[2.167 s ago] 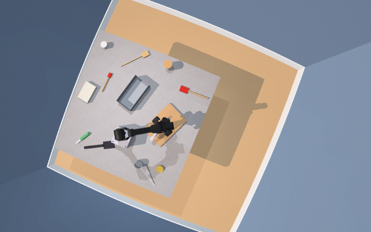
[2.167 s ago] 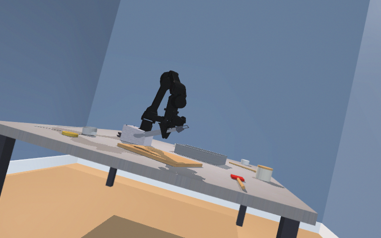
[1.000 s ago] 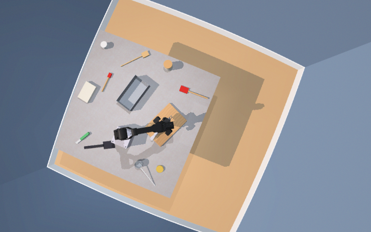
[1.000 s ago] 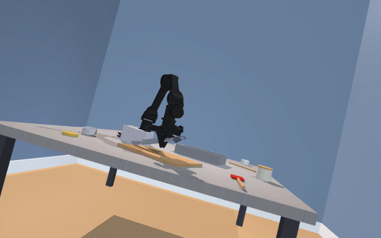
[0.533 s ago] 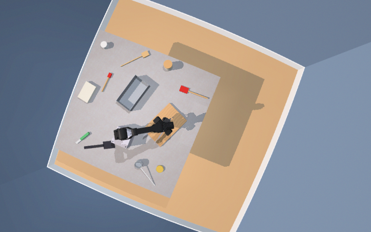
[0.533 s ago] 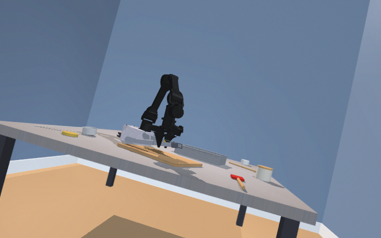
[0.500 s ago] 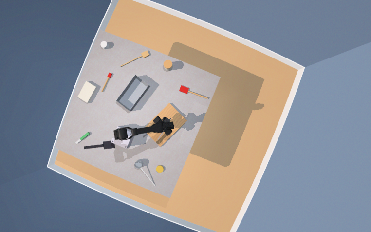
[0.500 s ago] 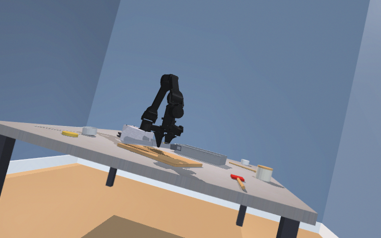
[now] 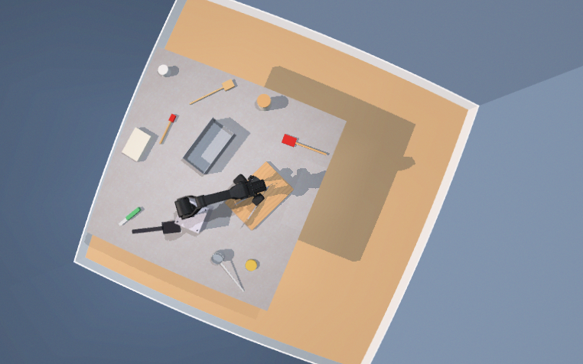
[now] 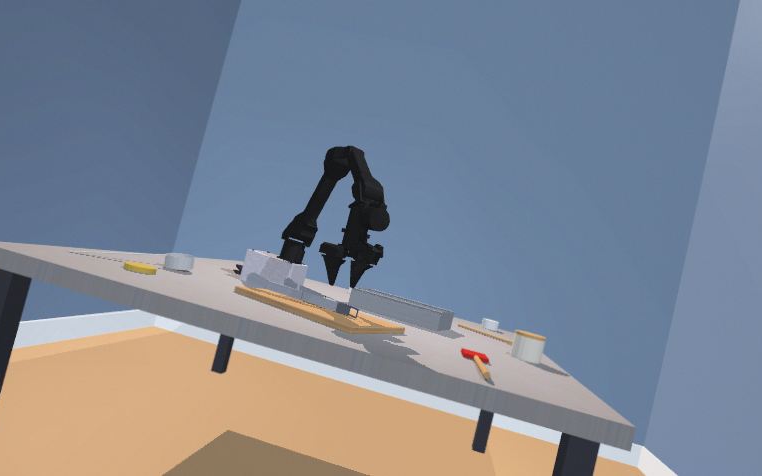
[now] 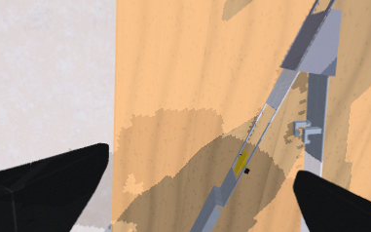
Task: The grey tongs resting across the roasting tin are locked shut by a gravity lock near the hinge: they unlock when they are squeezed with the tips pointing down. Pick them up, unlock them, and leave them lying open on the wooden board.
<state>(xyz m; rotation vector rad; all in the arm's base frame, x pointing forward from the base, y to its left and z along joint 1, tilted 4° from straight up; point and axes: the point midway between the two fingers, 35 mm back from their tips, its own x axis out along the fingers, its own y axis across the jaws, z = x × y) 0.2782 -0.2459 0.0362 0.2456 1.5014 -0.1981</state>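
The yellow lock piece is 30 mm behind my gripper tip, 20 mm to the right of it and 40 mm below it. The rest, counted from my gripper tip: roasting tin 90 mm ahead, 350 mm to the left, 40 mm below; red-headed spatula 370 mm ahead, 110 mm to the right, 70 mm below; wooden board 20 mm behind, 50 mm to the right, 60 mm below.
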